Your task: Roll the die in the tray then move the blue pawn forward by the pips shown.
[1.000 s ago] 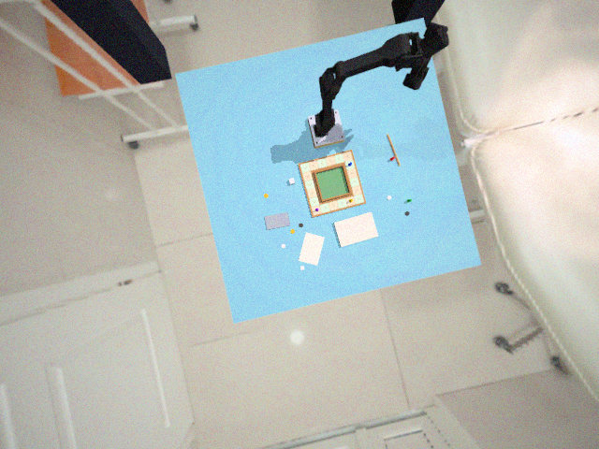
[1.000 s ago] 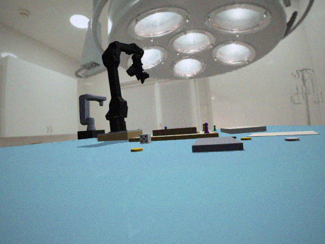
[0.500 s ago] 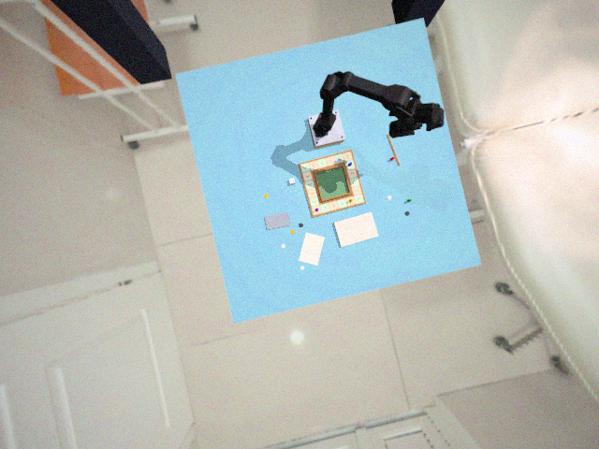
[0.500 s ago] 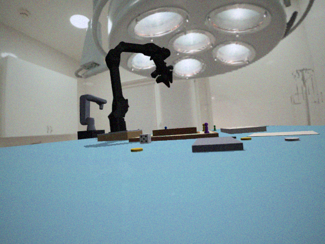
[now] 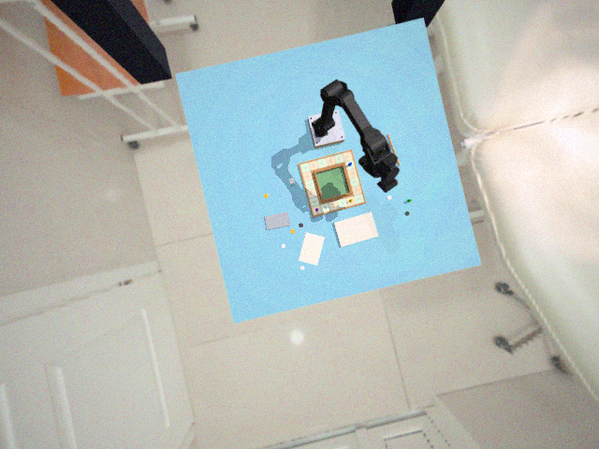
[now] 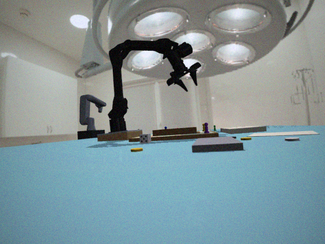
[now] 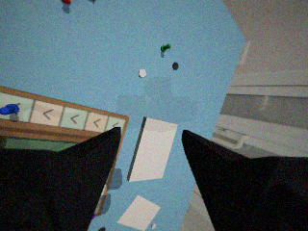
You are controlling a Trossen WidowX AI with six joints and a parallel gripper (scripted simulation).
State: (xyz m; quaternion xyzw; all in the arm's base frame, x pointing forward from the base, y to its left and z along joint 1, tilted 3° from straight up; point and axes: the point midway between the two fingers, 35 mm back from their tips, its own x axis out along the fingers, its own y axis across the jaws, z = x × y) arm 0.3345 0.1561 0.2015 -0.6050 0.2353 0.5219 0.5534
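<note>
Now: the white die 12 cm behind my gripper tip, 36 cm to the right of it and 22 cm below it. Round my gripper tip: yellow pawn: 4 cm ahead, 9 cm to the right, 20 cm below; then green tray: 7 cm behind, 16 cm to the right, 22 cm below; then blue pawn: 14 cm behind, 5 cm to the right, 20 cm below.
</note>
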